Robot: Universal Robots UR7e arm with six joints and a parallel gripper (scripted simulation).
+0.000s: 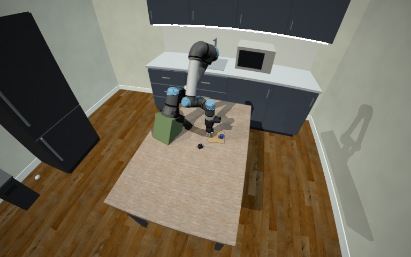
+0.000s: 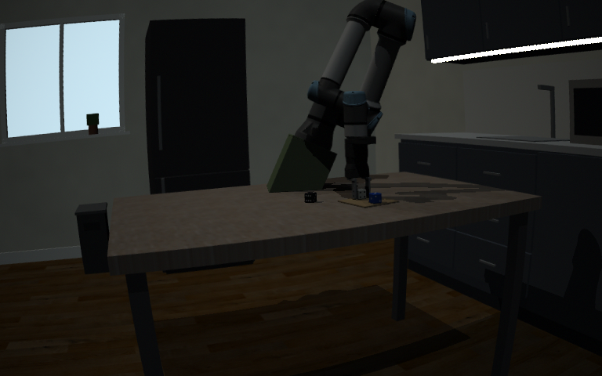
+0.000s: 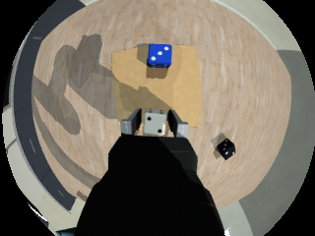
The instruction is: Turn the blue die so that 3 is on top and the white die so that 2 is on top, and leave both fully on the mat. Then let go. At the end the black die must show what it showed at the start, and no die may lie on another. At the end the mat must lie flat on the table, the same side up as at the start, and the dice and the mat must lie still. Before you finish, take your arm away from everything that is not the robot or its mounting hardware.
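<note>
Now: the white die 1 cm behind my hand and 1 cm below it. The rest, counted from my hand: black die: 4 cm behind, 16 cm to the right, 1 cm below; then blue die: 9 cm ahead, 1 cm to the left, 1 cm below; then tan mat: 4 cm ahead, 1 cm to the left, 2 cm below.
</note>
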